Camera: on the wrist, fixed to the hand. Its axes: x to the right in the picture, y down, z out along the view.
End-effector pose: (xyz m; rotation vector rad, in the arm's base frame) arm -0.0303 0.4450 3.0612 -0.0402 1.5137 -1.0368
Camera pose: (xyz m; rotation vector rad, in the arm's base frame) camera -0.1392 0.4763 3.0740 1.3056 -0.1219 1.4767
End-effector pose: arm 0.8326 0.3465 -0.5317 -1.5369 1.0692 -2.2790
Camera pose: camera 0.7523 0.4269 -0.5222 0.4872 1.1442 0.3894
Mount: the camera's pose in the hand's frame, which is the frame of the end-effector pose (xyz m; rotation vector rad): 0.0006 -0.0460 -0.1043 -0.1271 -0.4848 3.0782
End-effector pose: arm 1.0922 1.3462 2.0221 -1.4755 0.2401 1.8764
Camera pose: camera 1.2015 1.3220 2.0005 -0.4061 -1.0607 -1.0136
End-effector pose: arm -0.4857 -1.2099 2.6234 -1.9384 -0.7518 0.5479
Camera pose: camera -0.4303 -1.2573 2.7110 0.7904 -1.8515 -1.5501
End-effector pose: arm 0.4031 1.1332 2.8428 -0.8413 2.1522 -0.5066
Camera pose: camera 0.3413 1.1092 2.9356 2.0557 0.7469 1.2016
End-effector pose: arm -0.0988 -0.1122 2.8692 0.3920 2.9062 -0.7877
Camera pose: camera -0.1155 -0.0973 2.9810 2.2721 -0.2868 0.1707
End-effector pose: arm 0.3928 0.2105 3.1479 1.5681 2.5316 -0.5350
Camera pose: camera 0.3608 0.2295 3.2556 2.0981 -1.3181 0.0231
